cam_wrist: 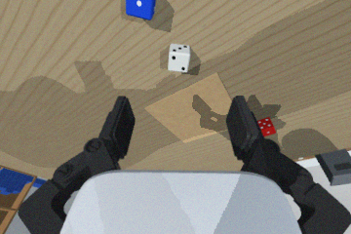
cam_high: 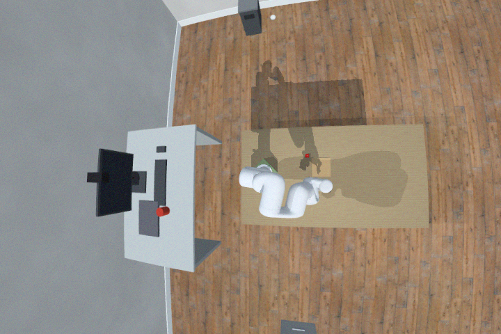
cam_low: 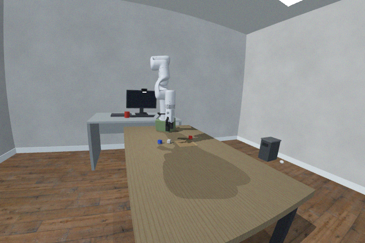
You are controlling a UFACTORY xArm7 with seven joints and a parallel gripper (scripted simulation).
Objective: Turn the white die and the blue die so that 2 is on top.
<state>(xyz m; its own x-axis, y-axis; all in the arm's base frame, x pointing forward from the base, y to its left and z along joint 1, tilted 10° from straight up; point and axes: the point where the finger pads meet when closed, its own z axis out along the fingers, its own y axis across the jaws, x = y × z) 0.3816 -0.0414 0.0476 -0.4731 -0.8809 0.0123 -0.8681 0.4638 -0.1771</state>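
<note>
Now: the white die 100 mm below my hand. From my hand the other things lie so: red die (200 mm to the left, 100 mm below, 80 mm behind); tan mat (130 mm to the left, 110 mm below, 30 mm ahead); blue die (100 mm below, 70 mm to the right, 10 mm ahead).
</note>
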